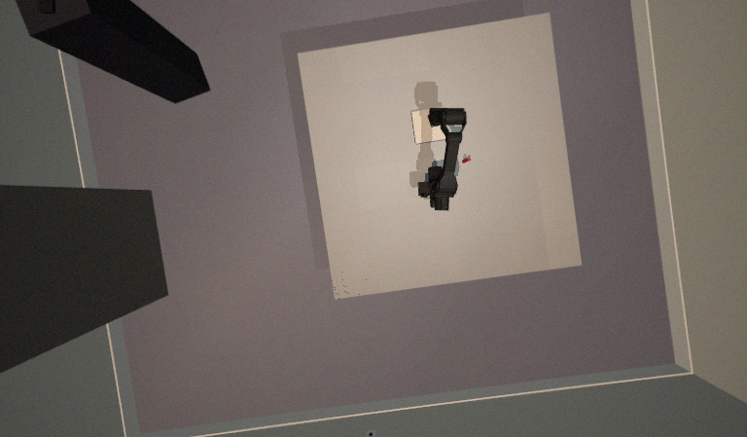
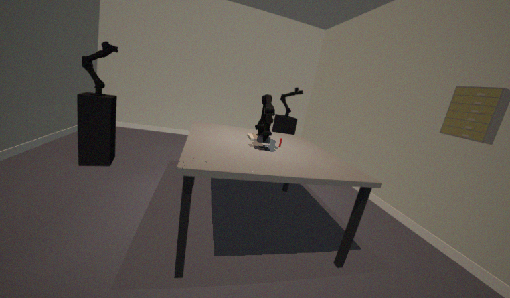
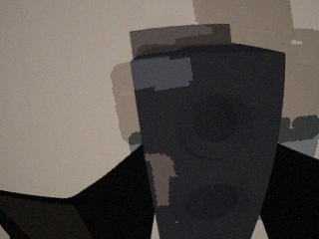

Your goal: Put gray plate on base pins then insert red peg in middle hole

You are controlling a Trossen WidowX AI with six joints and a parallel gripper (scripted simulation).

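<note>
Right now the base is 50 mm below my gripper tip. From my gripper tip the other things lie so: red peg 210 mm to the left, 70 mm behind, 20 mm below; gray plate 30 mm above.
</note>
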